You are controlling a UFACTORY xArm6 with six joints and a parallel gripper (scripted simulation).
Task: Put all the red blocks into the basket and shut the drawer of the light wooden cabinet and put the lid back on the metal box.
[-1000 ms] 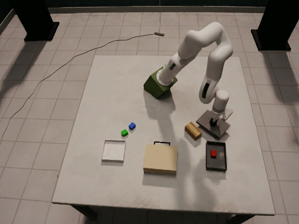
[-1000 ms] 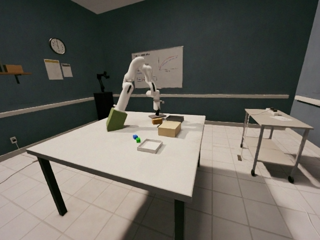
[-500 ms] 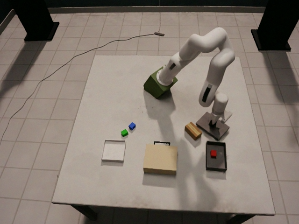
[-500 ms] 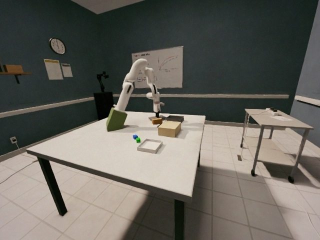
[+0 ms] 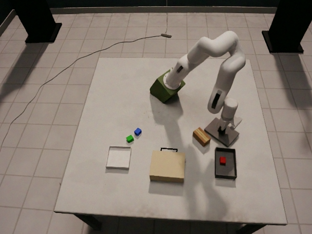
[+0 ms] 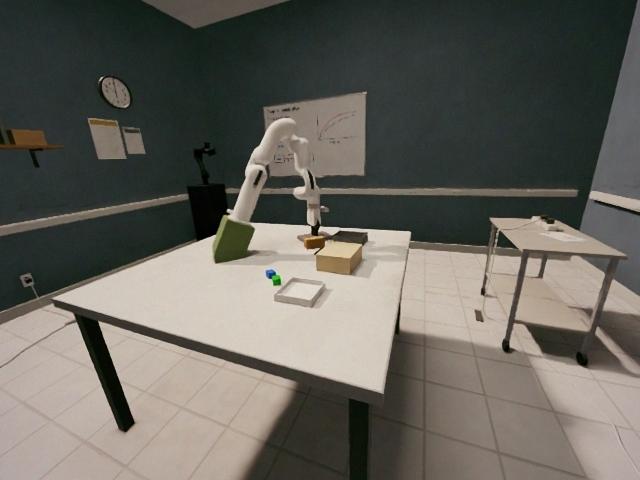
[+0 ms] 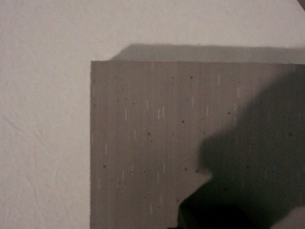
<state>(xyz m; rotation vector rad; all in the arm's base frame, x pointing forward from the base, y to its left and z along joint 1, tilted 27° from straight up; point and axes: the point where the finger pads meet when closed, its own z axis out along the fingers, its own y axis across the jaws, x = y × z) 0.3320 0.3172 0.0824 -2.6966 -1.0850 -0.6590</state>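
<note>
Right now my hand is 30 mm above the grey metal lid. From my hand the other things lie so: blue block (560 mm to the right, 30 mm below); then light wooden cabinet (360 mm to the right, 250 mm ahead, 10 mm below); then drawer (360 mm to the right, 230 mm ahead, 10 mm below).
</note>
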